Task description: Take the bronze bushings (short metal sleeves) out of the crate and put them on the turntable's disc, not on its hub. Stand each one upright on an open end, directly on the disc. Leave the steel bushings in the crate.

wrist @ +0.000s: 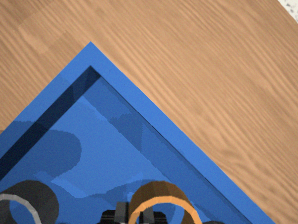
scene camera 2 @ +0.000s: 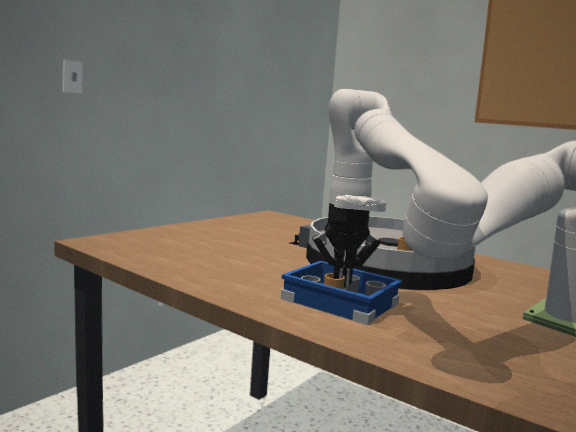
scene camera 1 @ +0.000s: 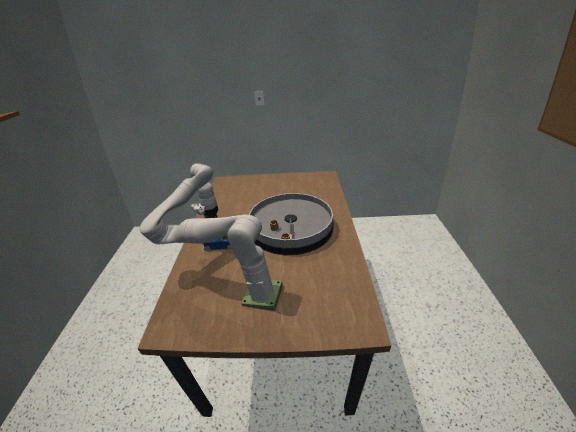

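My gripper, visible. Blue crate, visible. Grey turntable disc, visible.
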